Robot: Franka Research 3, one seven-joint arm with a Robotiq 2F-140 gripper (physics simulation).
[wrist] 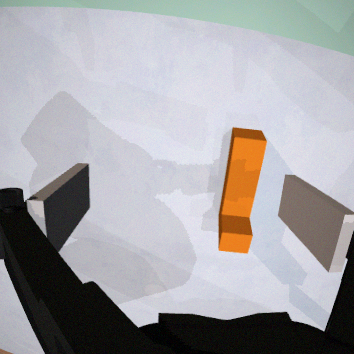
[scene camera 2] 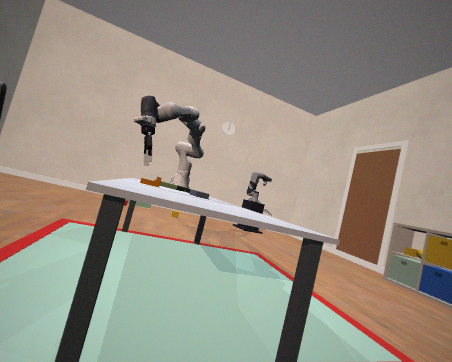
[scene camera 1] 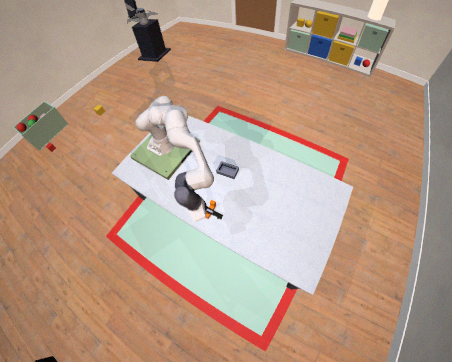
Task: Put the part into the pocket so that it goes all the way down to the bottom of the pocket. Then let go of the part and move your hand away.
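Note:
The part is an orange bar [scene camera 1: 213, 204] [scene camera 2: 150, 182] [wrist: 242, 175] with a raised block at one end. It lies on the white table near the long edge. The pocket, a dark grey shallow open box [scene camera 1: 226, 175] [scene camera 2: 200, 194], stands apart from it, farther in on the table. It does not show in the wrist view. My gripper [scene camera 1: 213, 212] [scene camera 2: 147, 161] [wrist: 187, 190] is wide open and empty, above the table and the part. In the wrist view the part appears between the two fingers, closer to the right finger and roughly lengthwise to the finger pads.
The white table [scene camera 1: 295, 210] [scene camera 2: 260, 220] carries a green base board [scene camera 1: 150, 162] under the arm's foot. A second arm on a black pedestal [scene camera 1: 150, 40] [scene camera 2: 253, 205], a shelf unit [scene camera 1: 340, 11] and a green bin [scene camera 1: 47, 127] stand away from the table.

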